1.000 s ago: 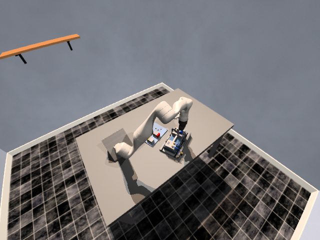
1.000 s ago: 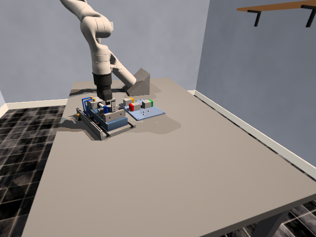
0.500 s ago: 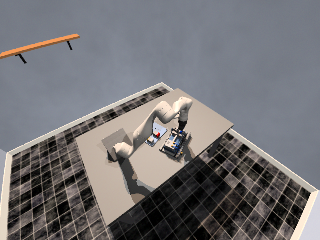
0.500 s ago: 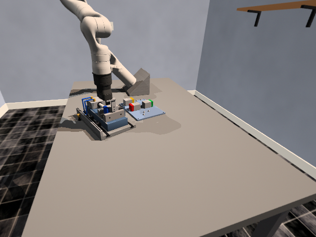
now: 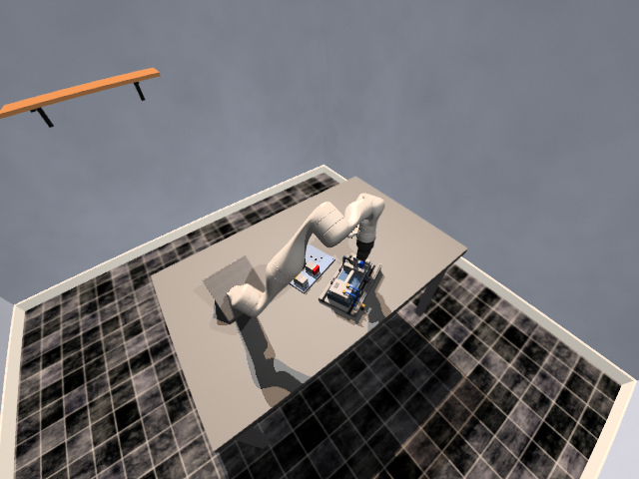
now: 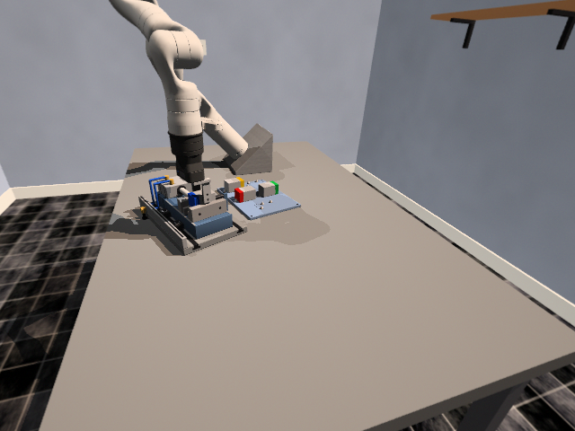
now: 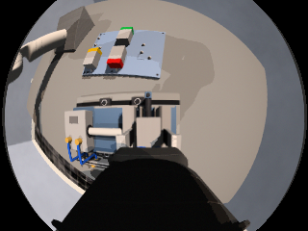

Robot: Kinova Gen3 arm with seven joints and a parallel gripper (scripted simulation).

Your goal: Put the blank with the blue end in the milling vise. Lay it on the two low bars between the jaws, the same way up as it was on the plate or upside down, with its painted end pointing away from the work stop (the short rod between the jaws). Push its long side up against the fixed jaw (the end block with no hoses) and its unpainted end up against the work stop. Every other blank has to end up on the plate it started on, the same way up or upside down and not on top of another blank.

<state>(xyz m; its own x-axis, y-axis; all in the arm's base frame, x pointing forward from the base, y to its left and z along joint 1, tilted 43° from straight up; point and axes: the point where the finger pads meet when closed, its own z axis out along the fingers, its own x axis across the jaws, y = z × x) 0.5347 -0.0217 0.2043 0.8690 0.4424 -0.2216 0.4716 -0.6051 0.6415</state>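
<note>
Now: the blue-ended blank 20 mm below my hand. The rest, counted from my hand: light blue plate: 190 mm behind, 180 mm to the left, 110 mm below; red-ended blank: 180 mm behind, 130 mm to the left, 90 mm below; fixed jaw: 40 mm below, 30 mm ahead, 10 mm to the left.
</note>
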